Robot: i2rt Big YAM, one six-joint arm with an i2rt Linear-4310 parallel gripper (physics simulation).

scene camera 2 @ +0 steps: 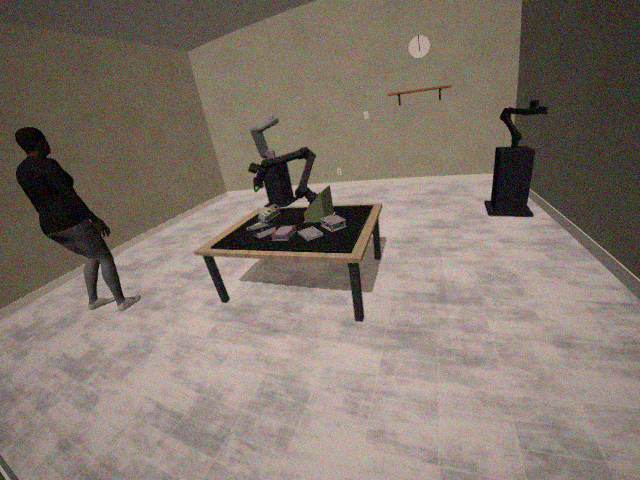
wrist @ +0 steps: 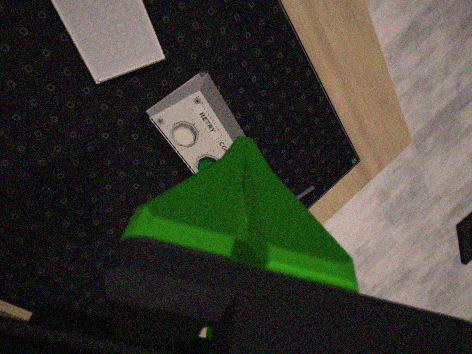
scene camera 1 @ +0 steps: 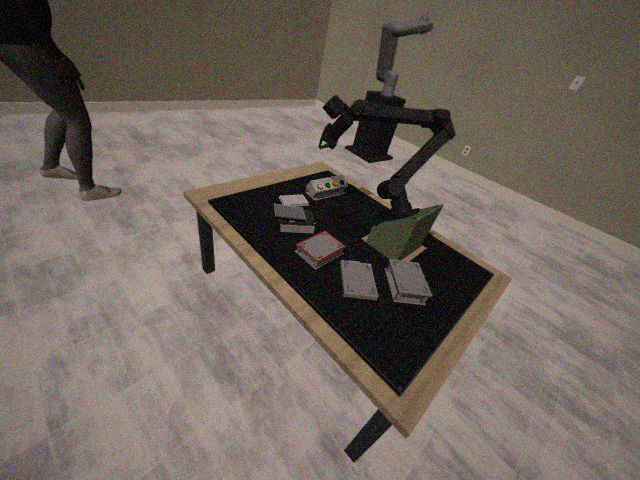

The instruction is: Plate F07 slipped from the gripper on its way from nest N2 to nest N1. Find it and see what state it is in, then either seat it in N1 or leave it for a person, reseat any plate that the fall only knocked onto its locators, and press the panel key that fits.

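Frame: origin at the arm's base, x ahead, y left, z up, level; millimetres.
Seen in the pictures: gripper, fingertip midpoint: (scene camera 2: 255,192) (wrist: 242,147) (scene camera 1: 319,147); arm's base, origin of the base link: (scene camera 2: 315,200) (scene camera 1: 403,216).
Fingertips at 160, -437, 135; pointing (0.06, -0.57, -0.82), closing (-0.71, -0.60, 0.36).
Pixels of each thing's top centre, then the offset from my fingertips to it, as dx, dy, dz. "pt": a spot on its surface instead. Level surfaces: height alone.
- key panel, middle of its top: (wrist: 238,174) (scene camera 1: 329,179) (scene camera 2: 268,208) -118, -8, -180
- white RETRY key, middle of its top: (wrist: 187,136) -43, +13, -189
- green key, middle of its top: (wrist: 210,168) -93, +13, -189
- grey plate, middle of its top: (scene camera 1: 289,209) (scene camera 2: 257,225) +235, +153, -181
- nest block, surface spot: (scene camera 1: 297,227) pt +230, +213, -232
- red-outlined plate, middle of its top: (scene camera 1: 321,244) (scene camera 2: 283,229) +213, +354, -218
- pale rectangular piece, middle of its top: (wrist: 103,9) (scene camera 1: 294,199) +100, +1, -250
- table, its level: dz -277
My gripper (scene camera 1: 324,145) (scene camera 2: 256,188) (wrist: 242,147) is shut and empty, high over the key panel's end of the table. Its green fingertips cover part of the key panel (scene camera 1: 326,187) (scene camera 2: 268,212) (wrist: 192,122) in the wrist view; the white RETRY key (wrist: 184,134) and part of the green key (wrist: 206,164) show. A grey plate (scene camera 1: 290,211) sits tilted over a nest block (scene camera 1: 297,227). A red-outlined plate (scene camera 1: 321,245) (scene camera 2: 283,232) lies on another block. One plate (scene camera 1: 359,279) (scene camera 2: 310,233) lies low; another (scene camera 1: 408,277) (scene camera 2: 333,221) tops a block. Plate labels are unreadable.
A pale rectangular piece (scene camera 1: 293,199) (wrist: 112,40) lies near the panel. A green angled screen (scene camera 1: 400,235) (scene camera 2: 318,206) stands by the arm's base. The table (scene camera 1: 310,315) (scene camera 2: 289,255) has a wooden rim. A person (scene camera 1: 67,103) (scene camera 2: 62,191) stands to the left. Other arms stand beyond.
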